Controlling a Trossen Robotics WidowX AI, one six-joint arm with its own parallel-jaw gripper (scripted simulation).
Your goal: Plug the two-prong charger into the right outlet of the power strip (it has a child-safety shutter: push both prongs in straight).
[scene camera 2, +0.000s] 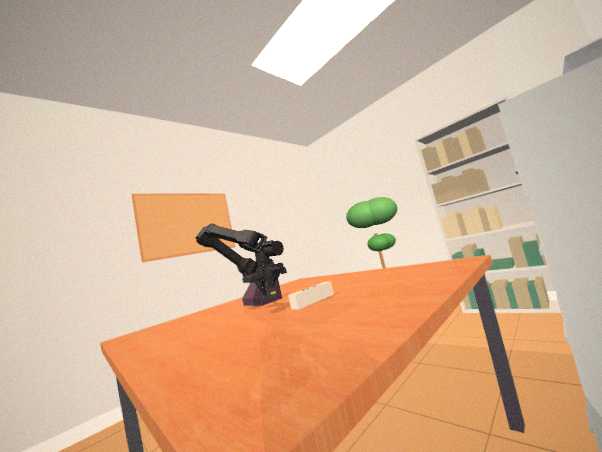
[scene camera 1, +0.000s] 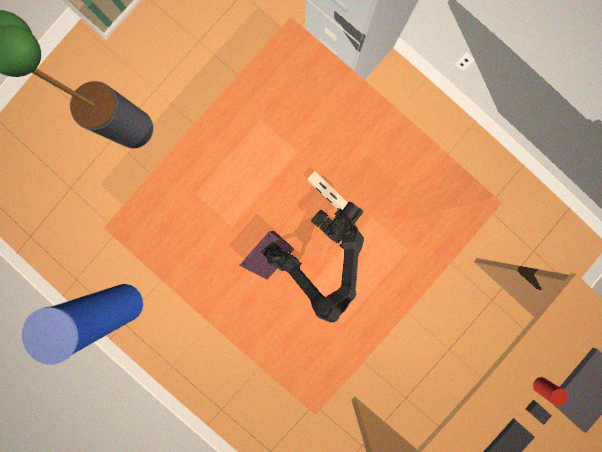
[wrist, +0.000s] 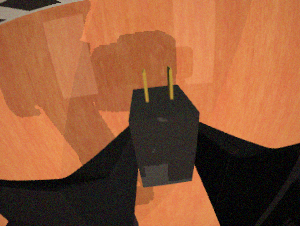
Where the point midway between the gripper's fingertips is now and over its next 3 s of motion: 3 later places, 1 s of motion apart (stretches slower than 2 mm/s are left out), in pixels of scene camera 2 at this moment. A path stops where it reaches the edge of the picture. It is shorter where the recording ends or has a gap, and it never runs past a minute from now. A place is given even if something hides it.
My gripper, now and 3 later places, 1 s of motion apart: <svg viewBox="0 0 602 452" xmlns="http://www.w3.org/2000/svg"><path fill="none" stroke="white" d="M268 295L283 298L290 299L295 299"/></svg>
